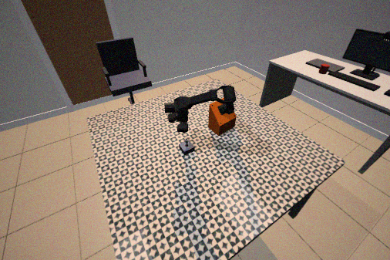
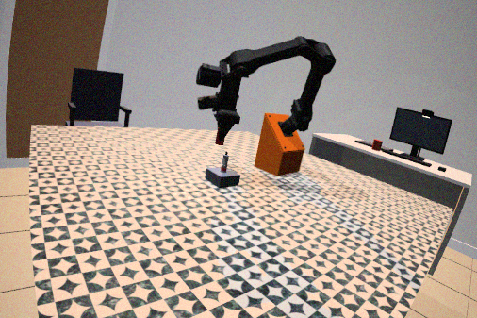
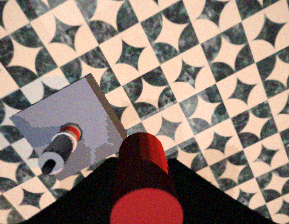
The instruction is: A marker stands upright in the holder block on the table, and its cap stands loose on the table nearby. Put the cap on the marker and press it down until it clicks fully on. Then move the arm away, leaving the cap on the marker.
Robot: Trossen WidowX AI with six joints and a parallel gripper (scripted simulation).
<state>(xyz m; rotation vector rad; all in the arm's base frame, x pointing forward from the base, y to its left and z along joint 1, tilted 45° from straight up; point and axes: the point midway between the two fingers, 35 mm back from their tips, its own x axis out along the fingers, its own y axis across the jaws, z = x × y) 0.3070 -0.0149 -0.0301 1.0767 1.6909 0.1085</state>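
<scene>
Now: the dark holder block 2 cm ahead of my gripper tip, 6 cm to the left of it and 10 cm below it. The rest, counted from my gripper tip: red cap 1 cm above.
</scene>
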